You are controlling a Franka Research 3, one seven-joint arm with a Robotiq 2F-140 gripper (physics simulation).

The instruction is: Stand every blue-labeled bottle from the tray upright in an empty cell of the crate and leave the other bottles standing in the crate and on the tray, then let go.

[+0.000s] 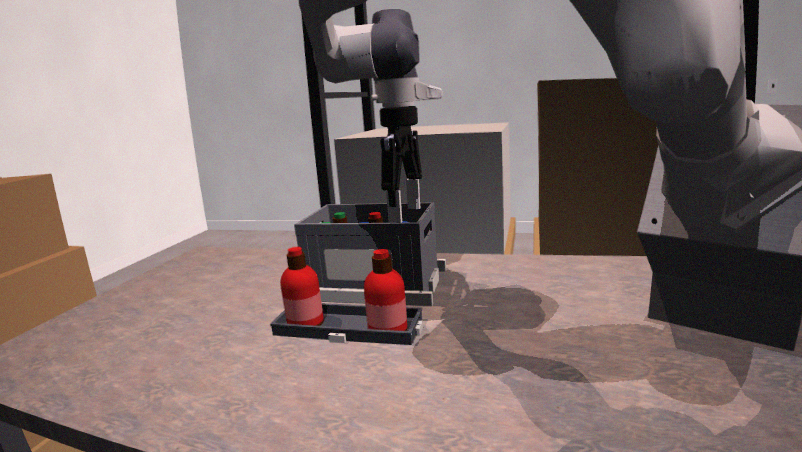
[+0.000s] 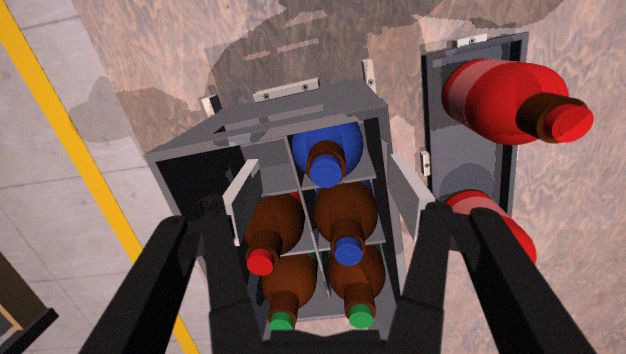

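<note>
My gripper (image 1: 405, 200) (image 2: 324, 173) is open and empty, fingertips at the crate's top. Below them, a blue bottle (image 2: 327, 140) stands in an end cell of the grey crate (image 1: 314, 241) (image 2: 350, 97), clear of both fingers. A brown bottle with a blue cap (image 2: 346, 215) stands in the cell beside it. A brown bottle with a red cap (image 2: 275, 225) and two green-capped bottles (image 2: 290, 285) (image 2: 356, 280) stand in other cells. Two red bottles, one (image 1: 385, 291) (image 2: 500, 100) and another (image 1: 302, 291) (image 2: 515, 235), stand on the tray (image 1: 376, 335) (image 2: 450, 155); no blue bottle shows there.
An empty cell (image 2: 272, 167) lies beside the blue bottle's cell. Light brackets (image 1: 336, 338) (image 2: 286, 90) sit around the crate and tray. A large grey box (image 1: 460, 185) and a dark brown panel (image 1: 589, 168) stand behind the table. Cardboard boxes (image 1: 33, 224) are at the left.
</note>
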